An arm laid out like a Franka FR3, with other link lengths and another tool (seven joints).
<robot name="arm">
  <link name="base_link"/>
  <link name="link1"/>
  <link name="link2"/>
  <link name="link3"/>
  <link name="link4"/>
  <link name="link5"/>
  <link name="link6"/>
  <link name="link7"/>
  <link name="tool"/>
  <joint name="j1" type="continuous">
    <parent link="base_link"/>
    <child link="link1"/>
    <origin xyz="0 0 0.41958"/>
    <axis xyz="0 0 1"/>
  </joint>
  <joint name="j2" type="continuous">
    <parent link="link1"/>
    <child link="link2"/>
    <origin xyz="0 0 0" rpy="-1.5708 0 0"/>
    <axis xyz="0 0 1"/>
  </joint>
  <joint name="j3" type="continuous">
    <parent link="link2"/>
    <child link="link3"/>
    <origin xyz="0 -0.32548 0" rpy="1.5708 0 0"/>
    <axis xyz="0 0 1"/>
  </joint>
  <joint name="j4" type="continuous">
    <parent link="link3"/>
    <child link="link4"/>
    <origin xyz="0.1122 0 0" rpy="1.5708 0 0"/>
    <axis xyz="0 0 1"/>
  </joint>
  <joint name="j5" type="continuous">
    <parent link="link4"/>
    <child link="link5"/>
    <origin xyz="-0.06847 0.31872 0" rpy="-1.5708 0 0"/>
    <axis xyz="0 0 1"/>
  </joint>
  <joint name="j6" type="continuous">
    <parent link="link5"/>
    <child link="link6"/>
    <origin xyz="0 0 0" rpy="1.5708 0 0"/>
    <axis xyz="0 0 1"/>
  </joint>
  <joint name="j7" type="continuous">
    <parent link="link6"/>
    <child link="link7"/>
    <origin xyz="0.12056 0 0" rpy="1.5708 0 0"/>
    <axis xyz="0 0 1"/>
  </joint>
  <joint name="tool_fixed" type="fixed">
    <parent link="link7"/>
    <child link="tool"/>
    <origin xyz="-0.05 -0.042 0.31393" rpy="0 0.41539 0.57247"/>
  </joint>
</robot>
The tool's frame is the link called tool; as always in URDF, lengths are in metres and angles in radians. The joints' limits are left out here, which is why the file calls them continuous.
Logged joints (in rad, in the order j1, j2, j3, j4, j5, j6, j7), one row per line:
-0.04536 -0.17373 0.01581 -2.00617 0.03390 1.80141 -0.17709
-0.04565 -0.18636 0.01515 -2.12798 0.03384 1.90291 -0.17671
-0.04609 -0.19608 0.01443 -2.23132 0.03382 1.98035 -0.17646
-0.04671 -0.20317 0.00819 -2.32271 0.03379 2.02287 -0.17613
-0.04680 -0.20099 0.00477 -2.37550 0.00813 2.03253 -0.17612
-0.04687 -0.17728 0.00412 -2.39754 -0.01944 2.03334 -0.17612
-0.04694 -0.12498 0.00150 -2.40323 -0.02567 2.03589 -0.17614
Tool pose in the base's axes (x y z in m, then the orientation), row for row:
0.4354 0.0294 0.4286 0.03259 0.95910 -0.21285 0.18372
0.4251 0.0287 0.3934 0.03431 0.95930 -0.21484 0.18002
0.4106 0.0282 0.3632 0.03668 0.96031 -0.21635 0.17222
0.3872 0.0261 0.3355 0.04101 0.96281 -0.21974 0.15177
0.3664 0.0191 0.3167 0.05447 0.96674 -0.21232 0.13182
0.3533 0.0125 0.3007 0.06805 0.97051 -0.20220 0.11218
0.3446 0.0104 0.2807 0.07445 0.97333 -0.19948 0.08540
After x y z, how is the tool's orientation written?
As a quaternion, w x y z.
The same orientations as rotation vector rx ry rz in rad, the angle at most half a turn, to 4 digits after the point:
2.9522 -0.6552 0.5655
2.9496 -0.6606 0.5535
2.9484 -0.6643 0.5288
2.9482 -0.6729 0.4647
2.9361 -0.6448 0.4003
2.9236 -0.6091 0.3379
2.9209 -0.5986 0.2563

